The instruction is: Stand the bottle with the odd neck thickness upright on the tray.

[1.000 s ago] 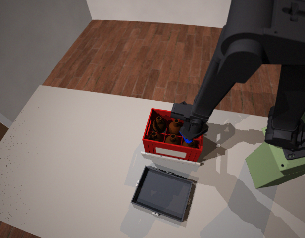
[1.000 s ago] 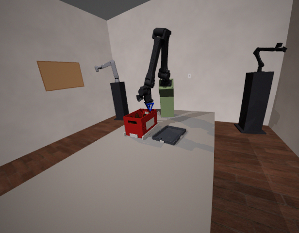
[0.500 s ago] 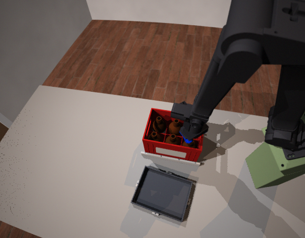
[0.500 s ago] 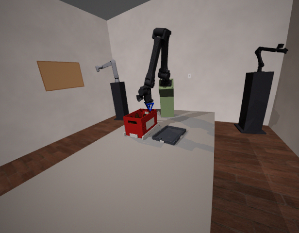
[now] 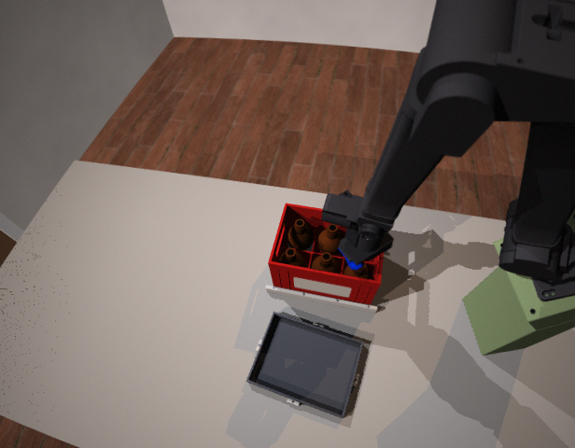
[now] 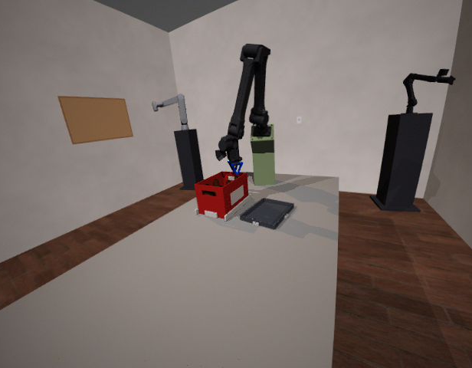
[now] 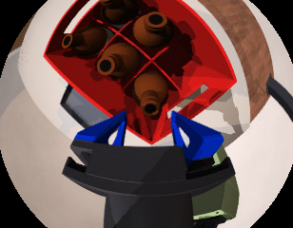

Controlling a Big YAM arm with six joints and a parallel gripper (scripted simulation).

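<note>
The crate lies 110 mm below my hand, 70 mm ahead of it and 60 mm to the right of it. The rest, counted from my hand: dark grey tray (210 mm to the left, 180 mm below, 130 mm ahead); brown bottle (170 mm ahead, 100 mm below, 30 mm to the right).
</note>
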